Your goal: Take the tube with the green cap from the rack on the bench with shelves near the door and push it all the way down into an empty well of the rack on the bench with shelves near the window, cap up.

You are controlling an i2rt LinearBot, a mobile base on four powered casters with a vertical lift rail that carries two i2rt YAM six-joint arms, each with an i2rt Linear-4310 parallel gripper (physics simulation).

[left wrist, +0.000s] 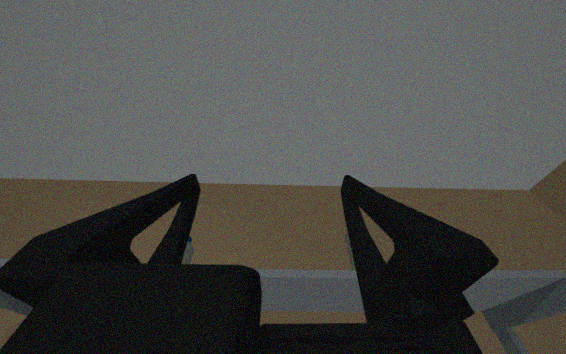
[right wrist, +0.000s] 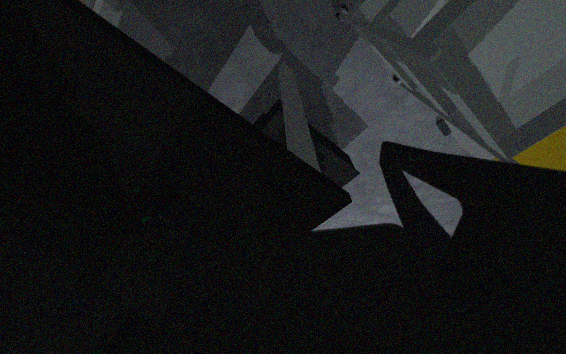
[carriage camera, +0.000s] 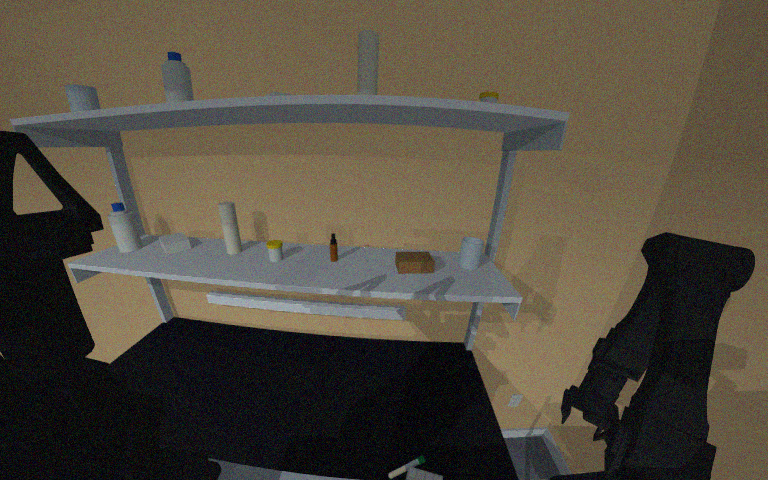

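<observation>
The tube with the green cap (carriage camera: 404,468) shows aslant at the bottom of the carriage view, its green end up and to the right, beside a pale grey rack (carriage camera: 425,474) that is cut off by the frame's edge. Whether the tube lies or leans there I cannot tell. My right gripper (carriage camera: 581,427) (right wrist: 316,161) is open and empty, to the right of the black bench top (carriage camera: 317,390) and apart from the tube. One of its fingers merges with dark surfaces in the right wrist view. My left gripper (left wrist: 270,182) is open and empty, raised high. The rack on the other bench does not show.
A lower shelf (carriage camera: 305,272) holds bottles, a brown block (carriage camera: 414,262) and a beaker (carriage camera: 471,253). An upper shelf (carriage camera: 317,110) holds more containers. A shelf post (carriage camera: 474,325) stands at the bench's back right corner. A yellow surface (right wrist: 545,154) shows in the right wrist view.
</observation>
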